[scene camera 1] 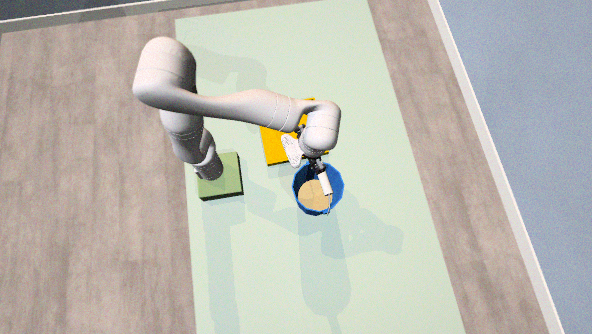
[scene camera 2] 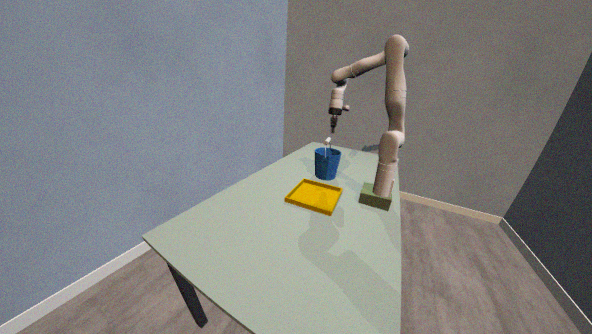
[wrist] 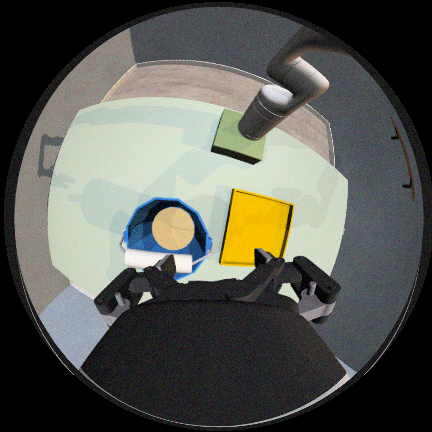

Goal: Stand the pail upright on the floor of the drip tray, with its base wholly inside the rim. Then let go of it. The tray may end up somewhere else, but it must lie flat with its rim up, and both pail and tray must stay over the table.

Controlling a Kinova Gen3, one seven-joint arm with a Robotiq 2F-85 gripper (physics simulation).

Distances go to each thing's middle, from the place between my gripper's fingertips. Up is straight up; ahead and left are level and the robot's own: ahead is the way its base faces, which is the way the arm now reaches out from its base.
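You'd find the yellow drip tray (scene camera 2: 319, 197) 300 mm below my hand, 220 mm to the left of it and 10 mm ahead of it.
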